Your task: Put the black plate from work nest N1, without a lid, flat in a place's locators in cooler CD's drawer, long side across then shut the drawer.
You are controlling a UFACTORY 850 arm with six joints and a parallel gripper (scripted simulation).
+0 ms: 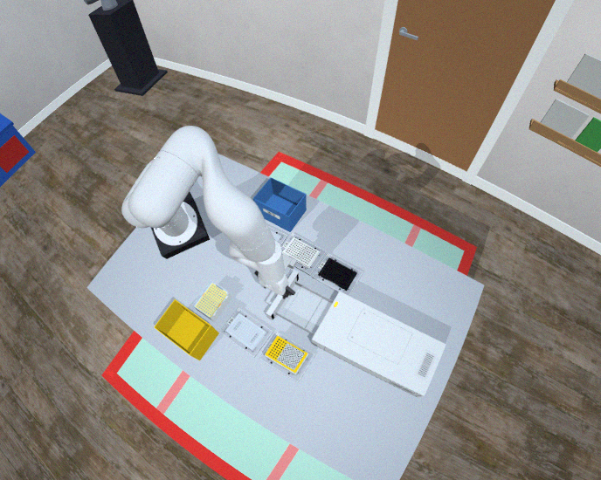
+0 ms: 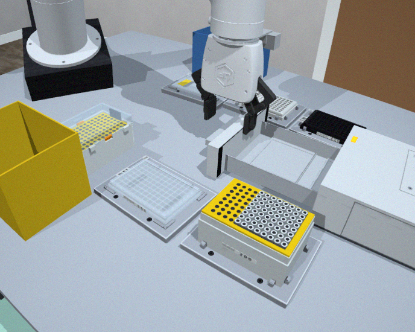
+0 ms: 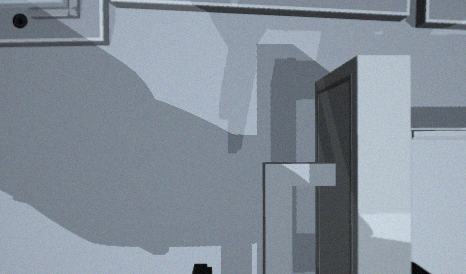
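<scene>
My gripper is now 180 mm short of the black plate, 170 mm to the right of it and 50 mm above it. Round my hand: white plate (200 mm to the left, 50 mm below, 10 mm ahead); then clear lidded plate (180 mm to the right, 50 mm below, 50 mm behind); then cooler drawer (150 mm ahead, 30 mm below, 20 mm to the right).
</scene>
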